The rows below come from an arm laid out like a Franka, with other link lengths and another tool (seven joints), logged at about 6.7 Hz.
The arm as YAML. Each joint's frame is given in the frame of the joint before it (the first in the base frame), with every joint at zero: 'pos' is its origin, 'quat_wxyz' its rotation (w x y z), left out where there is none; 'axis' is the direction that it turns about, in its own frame. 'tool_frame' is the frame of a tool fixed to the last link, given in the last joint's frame.
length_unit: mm
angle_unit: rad
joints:
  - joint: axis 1
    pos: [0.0, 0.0, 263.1]
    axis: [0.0, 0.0, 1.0]
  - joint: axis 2
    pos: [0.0, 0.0, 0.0]
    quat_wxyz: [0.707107, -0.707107, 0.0, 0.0]
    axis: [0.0, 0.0, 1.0]
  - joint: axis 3
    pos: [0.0, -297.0, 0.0]
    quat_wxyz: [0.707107, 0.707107, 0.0, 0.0]
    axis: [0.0, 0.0, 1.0]
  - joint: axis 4
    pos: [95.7, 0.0, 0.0]
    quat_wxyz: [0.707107, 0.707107, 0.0, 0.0]
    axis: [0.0, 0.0, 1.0]
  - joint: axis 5
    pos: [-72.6, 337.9, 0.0]
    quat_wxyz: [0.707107, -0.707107, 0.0, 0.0]
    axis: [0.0, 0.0, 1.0]
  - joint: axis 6
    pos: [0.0, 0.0, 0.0]
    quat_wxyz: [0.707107, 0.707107, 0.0, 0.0]
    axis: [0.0, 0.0, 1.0]
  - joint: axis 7
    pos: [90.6, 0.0, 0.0]
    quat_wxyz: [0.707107, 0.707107, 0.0, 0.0]
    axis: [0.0, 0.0, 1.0]
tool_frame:
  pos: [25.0, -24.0, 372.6]
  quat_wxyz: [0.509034, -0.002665, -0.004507, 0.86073]
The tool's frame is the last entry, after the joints.
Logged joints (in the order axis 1, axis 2, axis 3, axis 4, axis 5, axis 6, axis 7), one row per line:
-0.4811 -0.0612 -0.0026 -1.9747 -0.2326 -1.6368 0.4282
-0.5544 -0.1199 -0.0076 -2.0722 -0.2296 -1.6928 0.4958
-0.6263 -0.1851 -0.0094 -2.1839 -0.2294 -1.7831 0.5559
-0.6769 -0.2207 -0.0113 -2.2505 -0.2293 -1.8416 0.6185
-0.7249 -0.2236 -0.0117 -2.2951 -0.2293 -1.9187 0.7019
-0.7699 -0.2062 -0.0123 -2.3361 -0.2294 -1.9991 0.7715
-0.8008 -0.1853 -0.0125 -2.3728 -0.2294 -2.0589 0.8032
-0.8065 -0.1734 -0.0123 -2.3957 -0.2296 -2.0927 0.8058
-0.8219 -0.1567 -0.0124 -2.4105 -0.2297 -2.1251 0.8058
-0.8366 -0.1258 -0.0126 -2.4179 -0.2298 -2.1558 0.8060
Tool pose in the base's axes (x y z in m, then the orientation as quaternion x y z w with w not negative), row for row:
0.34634 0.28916 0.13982 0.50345 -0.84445 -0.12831 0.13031
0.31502 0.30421 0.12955 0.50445 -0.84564 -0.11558 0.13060
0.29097 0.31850 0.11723 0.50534 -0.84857 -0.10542 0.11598
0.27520 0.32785 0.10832 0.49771 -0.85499 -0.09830 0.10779
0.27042 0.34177 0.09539 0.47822 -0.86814 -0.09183 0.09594
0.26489 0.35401 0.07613 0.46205 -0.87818 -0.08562 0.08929
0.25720 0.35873 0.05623 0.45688 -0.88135 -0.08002 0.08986
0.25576 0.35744 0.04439 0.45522 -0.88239 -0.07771 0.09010
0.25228 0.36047 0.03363 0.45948 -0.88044 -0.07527 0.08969
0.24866 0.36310 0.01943 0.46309 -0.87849 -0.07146 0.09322
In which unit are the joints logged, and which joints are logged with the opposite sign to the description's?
The joints are logged in radians. Opposite sign: axis 1, axis 3, axis 5, axis 6.
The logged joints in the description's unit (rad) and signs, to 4 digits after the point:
0.4811 -0.0612 0.0026 -1.9747 0.2326 1.6368 0.4282
0.5544 -0.1199 0.0076 -2.0722 0.2296 1.6928 0.4958
0.6263 -0.1851 0.0094 -2.1839 0.2294 1.7831 0.5559
0.6769 -0.2207 0.0113 -2.2505 0.2293 1.8416 0.6185
0.7249 -0.2236 0.0117 -2.2951 0.2293 1.9187 0.7019
0.7699 -0.2062 0.0123 -2.3361 0.2294 1.9991 0.7715
0.8008 -0.1853 0.0125 -2.3728 0.2294 2.0589 0.8032
0.8065 -0.1734 0.0123 -2.3957 0.2296 2.0927 0.8058
0.8219 -0.1567 0.0124 -2.4105 0.2297 2.1251 0.8058
0.8366 -0.1258 0.0126 -2.4179 0.2298 2.1558 0.8060

